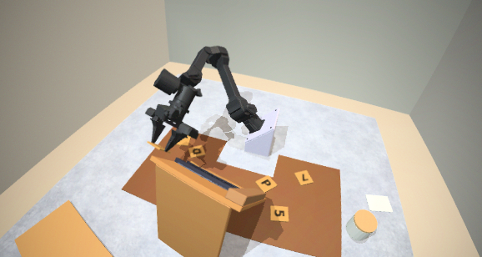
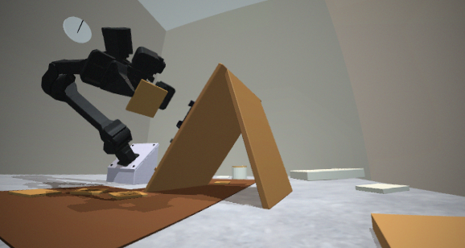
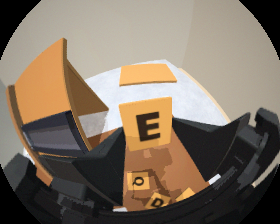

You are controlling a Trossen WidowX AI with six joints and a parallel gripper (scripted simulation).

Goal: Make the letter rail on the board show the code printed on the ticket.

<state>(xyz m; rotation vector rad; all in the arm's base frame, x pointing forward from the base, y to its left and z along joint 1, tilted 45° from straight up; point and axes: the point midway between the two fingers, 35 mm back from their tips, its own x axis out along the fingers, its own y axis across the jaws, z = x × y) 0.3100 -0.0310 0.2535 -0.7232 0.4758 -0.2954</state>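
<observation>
Right now the white ticket is 16 cm to the left of my gripper tip, 9 cm below it and 4 cm behind it. From my gripper tip the other things lie so: letter tile right at my gripper tip; then brown mat 23 cm to the left, 18 cm below, 15 cm behind; then orange slab 38 cm ahead, 17 cm below, 13 cm to the right.
</observation>
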